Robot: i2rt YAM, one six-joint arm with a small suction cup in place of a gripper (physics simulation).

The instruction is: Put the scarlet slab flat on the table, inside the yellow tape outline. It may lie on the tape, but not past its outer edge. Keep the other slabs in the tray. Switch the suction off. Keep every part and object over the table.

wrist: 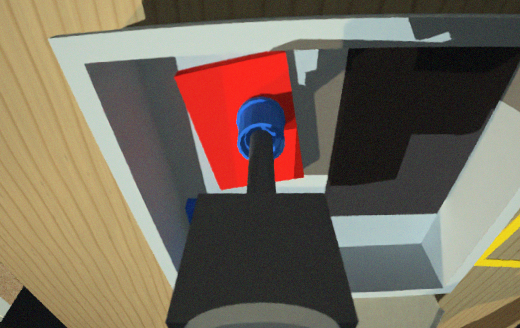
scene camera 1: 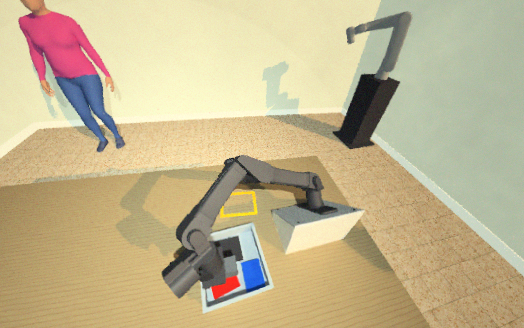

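Pixels of known places: hand, its tool point: [wrist: 260,120]; arm's base, origin of its link: [scene camera 1: 315,208].
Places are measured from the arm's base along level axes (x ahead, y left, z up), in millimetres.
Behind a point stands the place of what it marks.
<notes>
The scarlet slab [scene camera 1: 226,286] {x 400, y 144, z -102 mm} [wrist: 215,110] {x 422, y 147, z -102 mm} lies in the tray [scene camera 1: 240,298] {x 363, y 198, z -64 mm} [wrist: 150,47] {x 471, y 162, z -64 mm}, slightly turned. A blue slab [scene camera 1: 253,274] {x 302, y 134, z -100 mm} [wrist: 191,209] {x 336, y 178, z -100 mm} and a dark slab [scene camera 1: 235,246] {x 344, y 18, z -100 mm} [wrist: 380,115] {x 417, y 47, z -100 mm} are also in the tray. In the wrist view my blue suction cup [wrist: 261,125] is over the scarlet slab, right of its middle, with suction off. A shadow falls on the slab beside it; I cannot tell whether they touch. The cup is hidden in the scene view. The yellow tape outline [scene camera 1: 239,215] {x 297, y -124, z -114 mm} [wrist: 500,242] {x 257, y -125, z -113 mm} is on the table, beyond the tray in the scene view.
The arm's white base block [scene camera 1: 315,230] {x 72, y 102, z 41 mm} stands right of the tray and tape, near the table's right edge. A person [scene camera 1: 62,47] stands on the floor behind the table. Another arm [scene camera 1: 397,45] stands on a black pedestal [scene camera 1: 367,110] at the back right.
</notes>
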